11 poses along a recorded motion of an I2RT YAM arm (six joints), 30 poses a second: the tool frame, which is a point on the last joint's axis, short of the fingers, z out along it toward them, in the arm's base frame.
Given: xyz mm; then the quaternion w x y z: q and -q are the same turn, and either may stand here.
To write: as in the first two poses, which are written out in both.
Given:
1: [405 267 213 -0.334 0.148 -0.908 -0.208]
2: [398 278 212 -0.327 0.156 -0.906 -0.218]
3: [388 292 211 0.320 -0.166 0.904 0.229]
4: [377 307 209 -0.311 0.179 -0.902 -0.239]
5: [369 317 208 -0.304 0.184 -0.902 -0.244]
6: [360 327 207 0.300 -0.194 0.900 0.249]
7: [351 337 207 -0.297 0.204 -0.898 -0.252]
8: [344 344 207 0.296 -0.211 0.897 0.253]
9: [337 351 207 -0.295 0.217 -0.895 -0.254]
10: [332 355 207 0.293 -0.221 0.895 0.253]
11: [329 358 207 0.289 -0.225 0.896 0.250]
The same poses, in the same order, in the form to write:
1: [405 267 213 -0.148 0.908 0.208 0.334]
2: [398 278 212 -0.156 0.906 0.218 0.327]
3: [388 292 211 -0.166 0.904 0.229 0.320]
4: [377 307 209 -0.179 0.902 0.239 0.311]
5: [369 317 208 -0.184 0.902 0.244 0.304]
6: [360 327 207 -0.194 0.900 0.249 0.300]
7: [351 337 207 -0.204 0.898 0.252 0.297]
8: [344 344 207 -0.211 0.897 0.253 0.296]
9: [337 351 207 -0.217 0.895 0.254 0.295]
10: [332 355 207 -0.221 0.895 0.253 0.293]
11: [329 358 207 -0.225 0.896 0.250 0.289]
